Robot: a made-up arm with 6 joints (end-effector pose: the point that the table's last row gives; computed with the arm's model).
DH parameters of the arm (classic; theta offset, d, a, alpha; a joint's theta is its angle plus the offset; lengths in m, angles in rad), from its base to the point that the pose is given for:
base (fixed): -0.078 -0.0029 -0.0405 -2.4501
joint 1: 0 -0.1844 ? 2.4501
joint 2: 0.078 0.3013 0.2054 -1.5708
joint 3: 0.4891 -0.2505 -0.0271 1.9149
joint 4: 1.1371 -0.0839 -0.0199 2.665
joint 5: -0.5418 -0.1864 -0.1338 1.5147
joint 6: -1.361 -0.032 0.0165 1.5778
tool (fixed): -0.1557 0.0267 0 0
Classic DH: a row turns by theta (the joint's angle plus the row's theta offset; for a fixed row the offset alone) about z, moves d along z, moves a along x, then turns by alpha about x.
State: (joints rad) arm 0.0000 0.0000 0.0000 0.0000 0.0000 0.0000
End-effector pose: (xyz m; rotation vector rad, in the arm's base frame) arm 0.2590 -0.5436 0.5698 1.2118 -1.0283 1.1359
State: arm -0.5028 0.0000 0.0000 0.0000 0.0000 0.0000
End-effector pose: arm 0.2447 -0.4119 0.6775 1.2683 -1.0347 1.6813
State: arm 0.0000 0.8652 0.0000 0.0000 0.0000 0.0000
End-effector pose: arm 0.5160 -0.2616 0.5698 1.7190 -0.4777 1.7787
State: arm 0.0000 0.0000 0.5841 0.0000 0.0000 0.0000
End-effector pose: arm 0.3351 -0.5436 0.5641 1.4270 -0.5802 0.7088
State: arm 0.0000 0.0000 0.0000 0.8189 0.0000 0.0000
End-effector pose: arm 0.3555 -0.5468 0.5172 1.8114 -1.0876 1.7269
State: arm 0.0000 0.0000 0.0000 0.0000 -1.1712 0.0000
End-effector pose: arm 0.3841 -0.4195 0.5775 1.8685 -0.3815 2.0832
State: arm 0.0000 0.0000 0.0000 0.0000 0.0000 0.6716
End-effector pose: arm 0.2590 -0.5264 0.5813 0.6708 -0.5642 1.3348
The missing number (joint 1, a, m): 0.1322
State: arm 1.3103 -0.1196 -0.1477 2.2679 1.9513 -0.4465
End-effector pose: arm -0.2015 -0.7412 0.2108 1.1033 -1.9180 -0.7875
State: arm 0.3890 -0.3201 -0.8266 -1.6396 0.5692 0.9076
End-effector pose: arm 0.1047 -0.3361 0.5164 -0.4474 -0.2850 -1.1774
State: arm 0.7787 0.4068 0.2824 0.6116 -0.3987 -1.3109
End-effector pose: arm 0.3749 -0.6617 0.2131 -2.6955 1.1943 0.5467
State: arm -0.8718 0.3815 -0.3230 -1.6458 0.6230 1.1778
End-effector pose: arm -0.0295 -0.0860 0.7137 -0.2944 -0.5401 0.3049
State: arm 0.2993 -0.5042 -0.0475 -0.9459 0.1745 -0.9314
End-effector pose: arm 0.0120 -0.4597 0.5985 0.0221 -1.7446 -0.2599
